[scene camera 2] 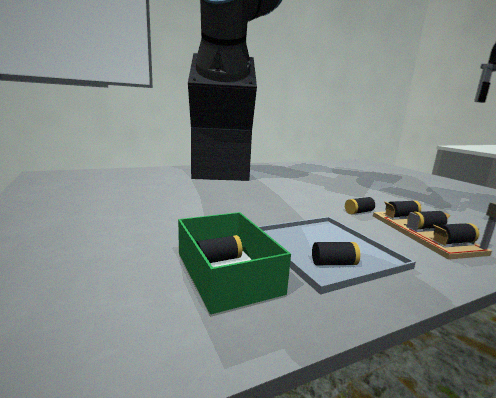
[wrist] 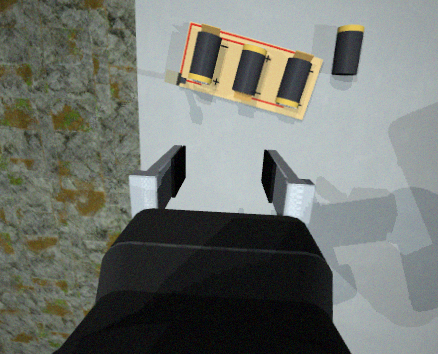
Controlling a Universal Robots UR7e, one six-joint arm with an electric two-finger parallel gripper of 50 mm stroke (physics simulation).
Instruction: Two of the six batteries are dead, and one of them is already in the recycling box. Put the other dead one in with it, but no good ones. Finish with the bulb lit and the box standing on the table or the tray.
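The green recycling box stands on the table, with one black, gold-ended battery inside. Another battery lies on the blue-grey tray. A loose battery lies on the table beside the wooden holder. The holder bears three batteries: one nearest the loose one, a middle one and one at the far end. My gripper is open and empty, above the table and off the holder. I cannot make out whether a bulb is lit.
A grey upright with a brown head stands by the holder at the right image edge. The table's edge borders a patterned floor. The dark robot pedestal stands behind. One gripper finger shows at the upper right of the scene view.
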